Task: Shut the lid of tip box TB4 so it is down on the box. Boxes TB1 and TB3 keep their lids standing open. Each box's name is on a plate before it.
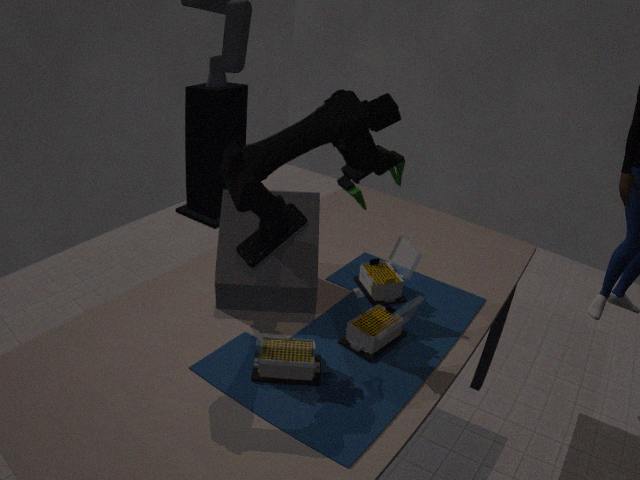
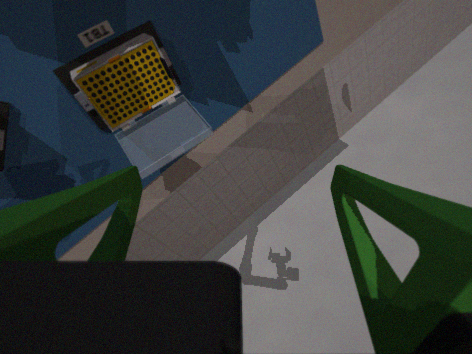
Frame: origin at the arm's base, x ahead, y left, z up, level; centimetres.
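Seen in the pictures: gripper, between the fingertips: [image 1: 382, 196] [image 2: 236, 176]; arm's base, origin of its link: [image 1: 271, 235].
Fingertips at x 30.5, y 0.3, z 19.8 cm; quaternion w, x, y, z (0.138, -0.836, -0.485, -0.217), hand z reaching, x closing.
Note:
Pixels of each thing's middle, then the offset from my fingertips to it. "*": a spot on its surface instead. Level surfaces: height alone.
- middle box, middle of its body: [image 2: 132, 87] [image 1: 376, 319] dx +3.5, dy -0.9, dz -31.1 cm
- plate TB1, a spot on its surface: [image 2: 95, 33] * dx -3.2, dy +0.1, dz -37.4 cm
- far box, middle of its body: [image 1: 377, 281] dx -7.5, dy +19.7, dz -34.3 cm
- blue mat, height of its surface: dz -37.5 cm
- table, height of its surface: dz -37.9 cm
My gripper [image 1: 382, 196] [image 2: 236, 176] is open and empty, high above the far part of the table. Three tip boxes with yellow racks stand on the blue mat. The middle box [image 1: 373, 321] [image 2: 127, 85] has the plate TB1 [image 2: 95, 33], and its clear lid [image 2: 167, 131] stands open toward the table edge. The far box [image 1: 383, 290] has its clear lid [image 1: 404, 255] standing open. On the near box [image 1: 286, 369], clear lid material overlaps the rack; I cannot tell whether that lid is down. The plates of the near and far boxes are unreadable, so which one is TB4 is unclear.
The blue mat [image 1: 330, 423] [image 2: 280, 30] lies on the table [image 1: 129, 408]. The arm stands on a grey block [image 1: 266, 297] left of the mat. A dark pedestal [image 1: 214, 139] with another arm is behind. A person [image 1: 628, 217] stands at the right.

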